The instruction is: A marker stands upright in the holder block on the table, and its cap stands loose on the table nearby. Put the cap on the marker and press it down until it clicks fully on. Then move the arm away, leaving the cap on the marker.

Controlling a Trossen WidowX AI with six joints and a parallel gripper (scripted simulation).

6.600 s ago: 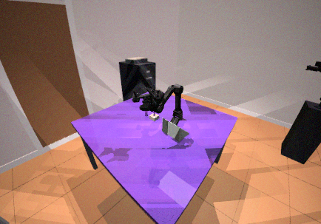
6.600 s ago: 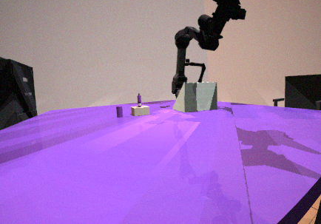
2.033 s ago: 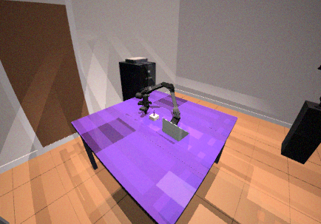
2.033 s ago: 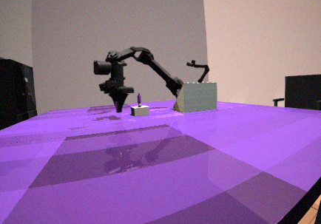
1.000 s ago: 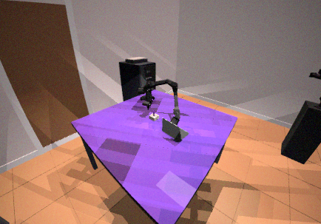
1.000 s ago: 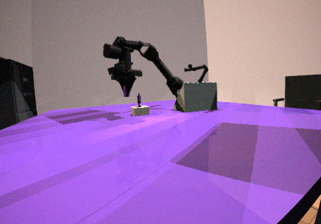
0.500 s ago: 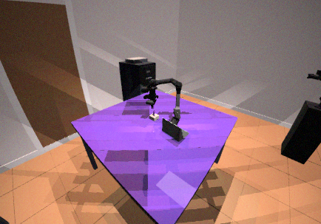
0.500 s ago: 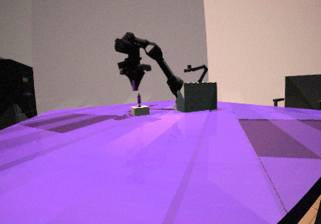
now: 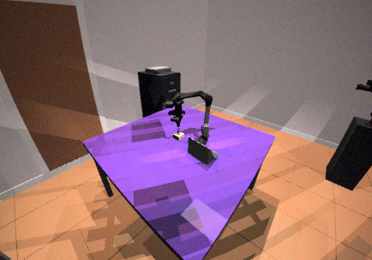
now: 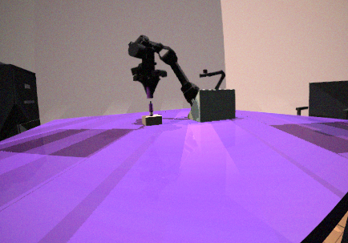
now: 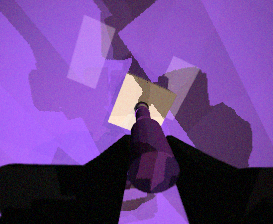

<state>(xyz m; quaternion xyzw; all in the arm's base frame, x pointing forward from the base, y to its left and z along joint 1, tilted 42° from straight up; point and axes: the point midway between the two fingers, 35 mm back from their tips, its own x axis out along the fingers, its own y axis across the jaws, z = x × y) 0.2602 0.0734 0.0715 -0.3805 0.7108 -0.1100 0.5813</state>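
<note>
Right now the tan holder block is 12 cm below my gripper tip. Also, from my gripper tip: purple cap 1 cm above.
</note>
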